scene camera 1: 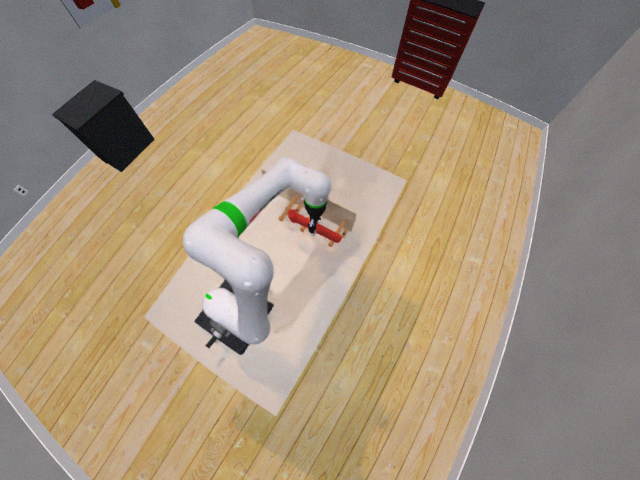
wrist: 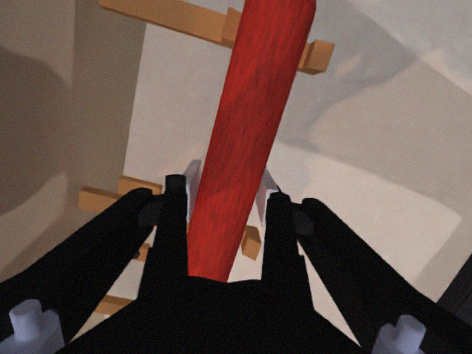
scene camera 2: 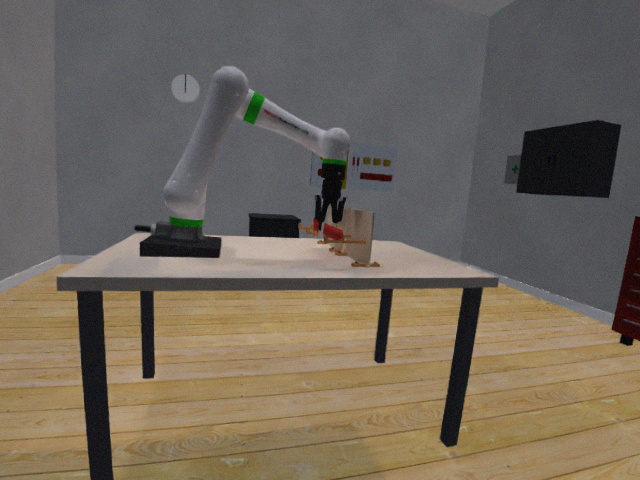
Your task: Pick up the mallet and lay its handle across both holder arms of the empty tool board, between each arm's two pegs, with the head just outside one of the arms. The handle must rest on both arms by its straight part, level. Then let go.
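Where they show: gripper, fingertip midpoint: (scene camera 1: 314, 229) (wrist: 228, 176); arm's base, origin of the base link: (scene camera 2: 185, 239).
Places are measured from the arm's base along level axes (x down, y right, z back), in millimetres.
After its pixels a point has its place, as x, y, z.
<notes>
The red mallet (scene camera 1: 329, 234) @[-95, 164, -560] (scene camera 2: 333, 231) @[-88, 208, -555] (wrist: 245, 110) @[-97, 138, -571] lies with its handle across the two wooden holder arms of the tool board. In the wrist view the far arm (wrist: 170, 19) @[-54, 176, -639] crosses under the handle, which passes between its two pegs. The near arm is largely hidden by the gripper; one peg (wrist: 251, 243) @[-68, 35, -522] shows right of the handle. The head (scene camera 1: 293, 215) @[-112, -32, -538] is at the left end in scene camera 1, outside the near arm, and is hidden in the wrist view. My gripper (scene camera 1: 312, 228) @[-42, 78, -559] (scene camera 2: 328, 224) (wrist: 228, 176) @[-42, 78, -559] points down and is shut on the handle, its pads against both sides.
The upright board panel (scene camera 1: 343, 212) @[-118, 160, -688] (scene camera 2: 362, 235) @[-70, 148, -687] stands close behind the mallet. More wooden arms (scene camera 1: 284, 211) @[-45, -112, -555] stand left of the head. Another red item (scene camera 1: 254, 215) is partly hidden beneath the robot arm. All stand on the pale table (scene camera 1: 258, 382) @[42, 282, 179] (scene camera 2: 268, 266) @[42, 240, -326].
</notes>
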